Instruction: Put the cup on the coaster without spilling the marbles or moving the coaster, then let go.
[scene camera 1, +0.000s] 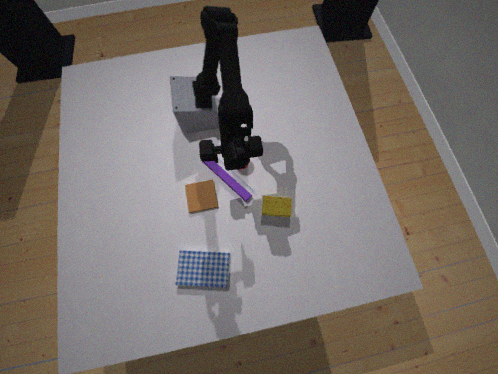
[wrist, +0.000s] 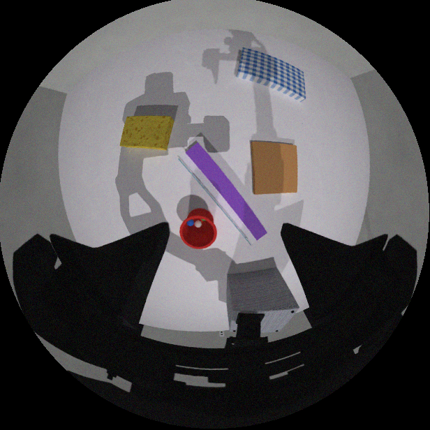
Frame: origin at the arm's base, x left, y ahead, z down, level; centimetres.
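Seen in the pictures: arm's base, origin of the base link: (scene camera 1: 203, 101).
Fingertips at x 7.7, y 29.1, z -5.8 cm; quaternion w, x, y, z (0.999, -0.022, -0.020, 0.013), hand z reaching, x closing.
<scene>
Pixels of each thing's top centre, then the offset from my fingertips to it.
- flat orange-brown square coaster, middle of its top: (scene camera 1: 201, 195) dx -13.7, dy +5.0, dz +18.1 cm
- purple bar, middle of its top: (scene camera 1: 227, 175) dx -2.4, dy -1.7, dz +17.2 cm
- yellow sponge, middle of its top: (scene camera 1: 277, 205) dx +14.8, dy +13.6, dz +16.4 cm
- blue checked block, middle of its top: (scene camera 1: 202, 268) dx -15.3, dy +32.4, dz +16.9 cm
The red cup (scene camera 1: 244, 166) (wrist: 199, 240) stands upright on the white mat. In the scene view the arm hides most of it. In the wrist view a blue marble (wrist: 190, 223), a white marble (wrist: 198, 224) and a bit of green show inside it. The flat orange-brown square coaster (scene camera 1: 202, 196) (wrist: 274, 167) lies apart from the cup, on the other side of a purple-topped bar. My gripper (scene camera 1: 231, 149) (wrist: 227, 228) is open and empty, pointing down above the cup. In the wrist view the cup shows between the fingers, nearer the left one.
The purple bar (scene camera 1: 228, 180) (wrist: 227, 190) tops a clear upright panel between cup and coaster. A yellow sponge (scene camera 1: 276, 205) (wrist: 147, 132) lies beyond it, and a blue checked block (scene camera 1: 203, 269) (wrist: 271, 71) farther out. A grey box (scene camera 1: 184, 95) (wrist: 260, 290) stands by the arm's base.
</scene>
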